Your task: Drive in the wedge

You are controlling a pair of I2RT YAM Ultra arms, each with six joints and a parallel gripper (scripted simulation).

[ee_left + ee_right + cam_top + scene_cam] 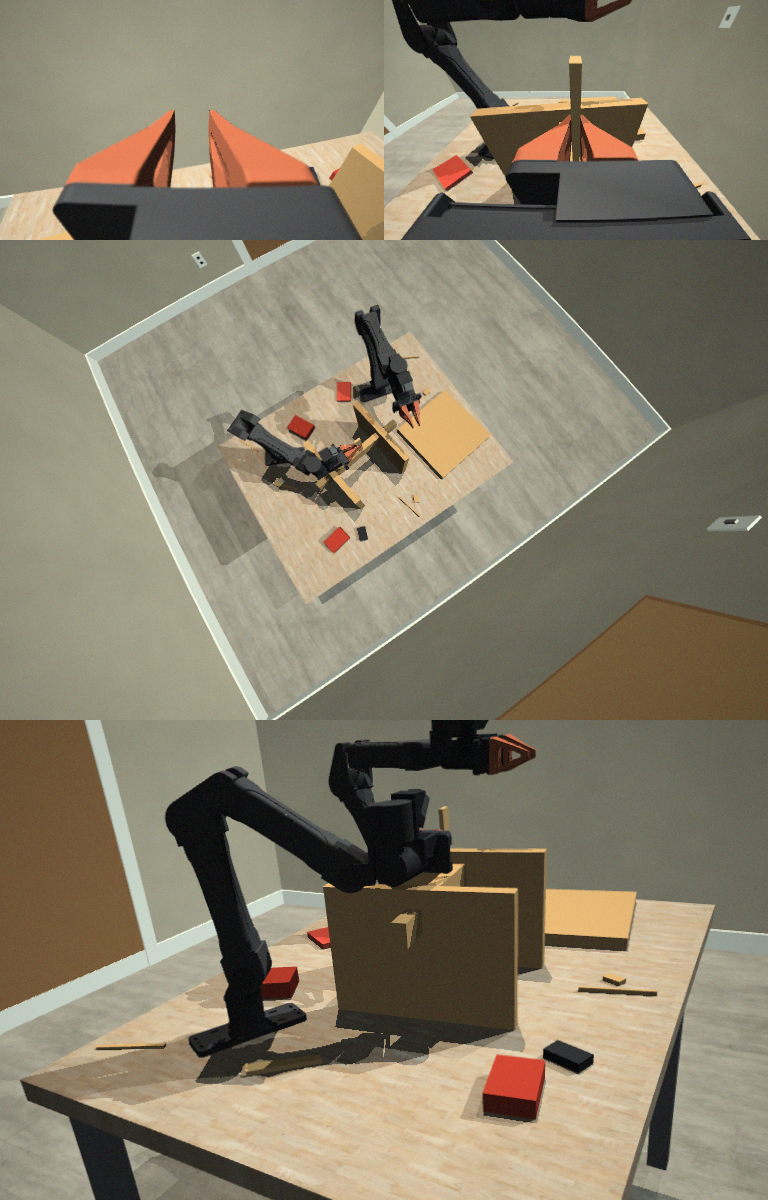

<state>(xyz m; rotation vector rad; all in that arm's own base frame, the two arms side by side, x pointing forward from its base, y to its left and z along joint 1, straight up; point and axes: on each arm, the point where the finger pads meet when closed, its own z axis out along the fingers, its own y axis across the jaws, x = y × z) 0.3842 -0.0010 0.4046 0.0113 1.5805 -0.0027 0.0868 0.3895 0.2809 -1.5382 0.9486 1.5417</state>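
Now: the rail 22 cm below my left hand, 20 cm to the right of it and 10 cm behind it. The rest, counted from my left hand: flat panel: 39 cm below, 22 cm to the left, 2 cm ahead; black block: 40 cm below, 39 cm to the right, 17 cm ahead.
Now: right hand 2 cm to the left of the rail and 10 cm above it. Also, from my right hand: flat panel 12 cm ahead, 41 cm to the left, 27 cm below; then black block 27 cm ahead, 21 cm to the right, 27 cm below.
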